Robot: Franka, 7 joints.
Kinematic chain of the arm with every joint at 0, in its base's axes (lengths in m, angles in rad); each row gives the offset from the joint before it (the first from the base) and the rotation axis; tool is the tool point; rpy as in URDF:
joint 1: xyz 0 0 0.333 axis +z
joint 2: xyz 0 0 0 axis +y
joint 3: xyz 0 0 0.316 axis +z
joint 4: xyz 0.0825 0 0 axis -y
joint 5: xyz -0.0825 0 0.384 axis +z
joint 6: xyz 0 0 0 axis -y
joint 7: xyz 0.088 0 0 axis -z
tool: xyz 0 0 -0.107 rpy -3.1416 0 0
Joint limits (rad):
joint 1: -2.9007..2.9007
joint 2: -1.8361..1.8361
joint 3: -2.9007..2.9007
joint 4: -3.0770..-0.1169
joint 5: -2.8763..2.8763
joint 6: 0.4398..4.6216
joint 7: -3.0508..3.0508
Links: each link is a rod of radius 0.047 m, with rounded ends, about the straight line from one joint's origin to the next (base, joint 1, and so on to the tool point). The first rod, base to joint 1, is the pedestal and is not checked.
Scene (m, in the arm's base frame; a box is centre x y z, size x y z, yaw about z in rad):
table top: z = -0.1
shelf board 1: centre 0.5 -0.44 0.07 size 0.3 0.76 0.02 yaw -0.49
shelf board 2: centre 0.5 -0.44 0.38 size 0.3 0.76 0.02 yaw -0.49
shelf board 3: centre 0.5 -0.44 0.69 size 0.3 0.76 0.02 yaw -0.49
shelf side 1: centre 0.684 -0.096 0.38 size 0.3 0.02 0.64 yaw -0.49
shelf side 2: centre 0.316 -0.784 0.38 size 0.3 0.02 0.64 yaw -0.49
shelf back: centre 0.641 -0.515 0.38 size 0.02 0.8 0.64 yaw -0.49
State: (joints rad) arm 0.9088 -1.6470 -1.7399 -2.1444 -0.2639 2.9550 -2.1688
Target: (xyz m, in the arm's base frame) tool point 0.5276 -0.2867 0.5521
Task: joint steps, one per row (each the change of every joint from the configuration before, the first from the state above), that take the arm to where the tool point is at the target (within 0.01 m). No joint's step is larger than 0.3 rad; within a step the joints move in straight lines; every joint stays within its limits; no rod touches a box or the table.
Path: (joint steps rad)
1: -0.2468 -0.0630 -0.0025 -0.0925 0.0824 -0.2168 0.0421
2: -0.2468 -0.0631 -0.0025 -0.0924 0.0825 -0.2168 0.0420
3: -0.2468 -0.0630 -0.0026 -0.0925 0.0824 -0.2169 0.0421
4: 0.2352 0.0452 0.2184 -0.1059 -0.1180 0.2019 -0.0421
5: 0.2352 0.0452 0.2183 -0.1059 -0.1180 0.2018 -0.0420
6: 0.2351 0.0452 0.2184 -0.1059 -0.1180 0.2019 -0.0421
7: 0.1669 0.1131 -0.0705 0.2346 0.0234 0.0151 0.0000
8: 0.1668 0.1131 -0.0705 0.2345 0.0233 0.0151 0.0000
9: 0.1669 0.1131 -0.0705 0.2345 0.0234 0.0151 0.0000

